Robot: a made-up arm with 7 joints. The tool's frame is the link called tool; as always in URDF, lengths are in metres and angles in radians.
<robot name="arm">
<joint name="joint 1" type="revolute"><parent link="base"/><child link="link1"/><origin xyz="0.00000 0.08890 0.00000" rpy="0.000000 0.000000 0.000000"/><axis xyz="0 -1 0"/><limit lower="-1.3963" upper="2.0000"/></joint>
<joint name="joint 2" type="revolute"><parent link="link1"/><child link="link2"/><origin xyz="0.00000 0.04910 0.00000" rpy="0.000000 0.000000 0.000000"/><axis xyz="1 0 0"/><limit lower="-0.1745" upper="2.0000"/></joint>
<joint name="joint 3" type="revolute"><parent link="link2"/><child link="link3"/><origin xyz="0.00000 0.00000 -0.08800" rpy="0.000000 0.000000 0.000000"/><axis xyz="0 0 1"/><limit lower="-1.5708" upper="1.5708"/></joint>
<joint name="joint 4" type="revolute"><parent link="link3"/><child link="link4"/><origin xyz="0.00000 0.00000 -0.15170" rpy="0.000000 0.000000 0.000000"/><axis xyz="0 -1 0"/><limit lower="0.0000" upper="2.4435"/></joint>
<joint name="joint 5" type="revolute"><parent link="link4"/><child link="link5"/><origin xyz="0.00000 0.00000 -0.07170" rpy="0.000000 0.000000 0.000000"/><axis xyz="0 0 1"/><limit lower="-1.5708" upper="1.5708"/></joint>
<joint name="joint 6" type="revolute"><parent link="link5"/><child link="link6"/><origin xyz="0.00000 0.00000 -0.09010" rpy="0.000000 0.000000 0.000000"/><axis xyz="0 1 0"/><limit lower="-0.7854" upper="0.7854"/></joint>
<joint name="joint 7" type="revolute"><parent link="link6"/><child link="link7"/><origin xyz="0.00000 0.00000 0.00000" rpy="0.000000 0.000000 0.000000"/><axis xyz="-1 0 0"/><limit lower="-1.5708" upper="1.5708"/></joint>
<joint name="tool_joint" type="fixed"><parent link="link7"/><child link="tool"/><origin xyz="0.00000 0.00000 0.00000" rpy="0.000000 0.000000 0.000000"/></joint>
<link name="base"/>
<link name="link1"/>
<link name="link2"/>
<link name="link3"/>
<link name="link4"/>
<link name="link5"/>
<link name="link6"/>
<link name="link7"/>
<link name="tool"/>
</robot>
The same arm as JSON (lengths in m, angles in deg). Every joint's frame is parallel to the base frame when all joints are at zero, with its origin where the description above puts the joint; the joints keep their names.
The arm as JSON. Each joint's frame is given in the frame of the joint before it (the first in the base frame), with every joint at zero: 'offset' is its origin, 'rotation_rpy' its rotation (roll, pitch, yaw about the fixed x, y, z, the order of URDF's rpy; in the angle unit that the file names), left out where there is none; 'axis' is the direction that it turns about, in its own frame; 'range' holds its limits. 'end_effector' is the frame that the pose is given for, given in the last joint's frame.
{"length_unit": "m", "angle_unit": "deg", "chain": [{"id": "joint 1", "offset": [0.0, 0.0889, 0.0], "axis": [0.0, -1.0, 0.0], "range": [-80.0, 114.59]}, {"id": "joint 2", "offset": [0.0, 0.0491, 0.0], "axis": [1.0, 0.0, 0.0], "range": [-10.0, 114.59]}, {"id": "joint 3", "offset": [0.0, 0.0, -0.088], "axis": [0.0, 0.0, 1.0], "range": [-90.0, 90.0]}, {"id": "joint 4", "offset": [0.0, 0.0, -0.1517], "axis": [0.0, -1.0, 0.0], "range": [0.0, 140.0]}, {"id": "joint 5", "offset": [0.0, 0.0, -0.0717], "axis": [0.0, 0.0, 1.0], "range": [-90.0, 90.0]}, {"id": "joint 6", "offset": [0.0, 0.0, -0.0901], "axis": [0.0, 1.0, 0.0], "range": [-45.0, 45.0]}, {"id": "joint 7", "offset": [0.0, 0.0, 0.0], "axis": [-1.0, 0.0, 0.0], "range": [-90.0, 90.0]}], "end_effector": {"offset": [0.0, 0.0, 0.0]}}
